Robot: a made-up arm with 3 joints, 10 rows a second.
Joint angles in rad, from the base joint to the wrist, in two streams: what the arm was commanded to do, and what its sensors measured. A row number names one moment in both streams.
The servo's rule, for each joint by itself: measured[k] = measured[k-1] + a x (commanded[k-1-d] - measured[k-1]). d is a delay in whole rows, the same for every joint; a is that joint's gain. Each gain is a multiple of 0.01, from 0.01 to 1. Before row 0 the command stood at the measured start. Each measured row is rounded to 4 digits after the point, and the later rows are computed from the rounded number. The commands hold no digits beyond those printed.
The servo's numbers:
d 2
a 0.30 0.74 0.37
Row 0, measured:
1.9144 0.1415 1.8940
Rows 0 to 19, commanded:
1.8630 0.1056 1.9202
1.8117 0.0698 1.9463
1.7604 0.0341 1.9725
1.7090 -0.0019 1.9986
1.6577 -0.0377 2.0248
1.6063 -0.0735 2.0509
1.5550 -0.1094 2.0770
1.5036 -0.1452 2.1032
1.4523 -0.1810 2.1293
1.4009 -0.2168 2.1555
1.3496 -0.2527 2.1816
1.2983 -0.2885 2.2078
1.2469 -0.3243 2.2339
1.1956 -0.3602 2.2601
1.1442 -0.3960 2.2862
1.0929 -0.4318 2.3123
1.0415 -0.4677 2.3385
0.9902 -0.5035 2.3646
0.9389 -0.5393 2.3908
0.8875 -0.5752 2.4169
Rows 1 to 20, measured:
1.9144 0.1415 1.8940
1.9144 0.1415 1.8940
1.8990 0.1149 1.9037
1.8728 0.0815 1.9195
1.8391 0.0464 1.9391
1.8001 0.0107 1.9611
1.7574 -0.0251 1.9847
1.7121 -0.0609 2.0092
1.6650 -0.0968 2.0343
1.6166 -0.1326 2.0598
1.5673 -0.1684 2.0855
1.5174 -0.2042 2.1114
1.4671 -0.2401 2.1374
1.4165 -0.2759 2.1634
1.3656 -0.3117 2.1895
1.3146 -0.3476 2.2156
1.2635 -0.3834 2.2417
1.2123 -0.4192 2.2678
1.1611 -0.4551 2.2940
1.1098 -0.4909 2.3201

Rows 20 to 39, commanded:
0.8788 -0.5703 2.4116
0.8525 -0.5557 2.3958
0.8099 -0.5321 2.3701
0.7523 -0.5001 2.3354
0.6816 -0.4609 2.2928
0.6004 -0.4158 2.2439
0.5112 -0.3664 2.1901
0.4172 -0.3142 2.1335
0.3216 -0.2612 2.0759
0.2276 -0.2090 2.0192
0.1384 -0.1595 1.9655
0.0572 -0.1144 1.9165
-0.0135 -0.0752 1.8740
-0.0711 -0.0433 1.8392
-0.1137 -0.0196 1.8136
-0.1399 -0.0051 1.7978
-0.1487 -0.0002 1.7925
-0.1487 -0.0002 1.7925
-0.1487 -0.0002 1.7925
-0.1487 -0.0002 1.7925
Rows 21 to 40, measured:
1.0585 -0.5267 2.3463
1.0072 -0.5626 2.3724
0.9687 -0.5683 2.3869
0.9338 -0.5590 2.3902
0.8966 -0.5391 2.3828
0.8533 -0.5102 2.3653
0.8018 -0.4737 2.3385
0.7414 -0.4309 2.3035
0.6723 -0.3832 2.2615
0.5958 -0.3321 2.2141
0.5135 -0.2796 2.1630
0.4277 -0.2274 2.1098
0.3409 -0.1772 2.0564
0.2558 -0.1307 2.0046
0.1750 -0.0896 1.9563
0.1012 -0.0553 1.9130
0.0367 -0.0289 1.8762
-0.0163 -0.0113 1.8472
-0.0560 -0.0031 1.8270
-0.0838 -0.0010 1.8142

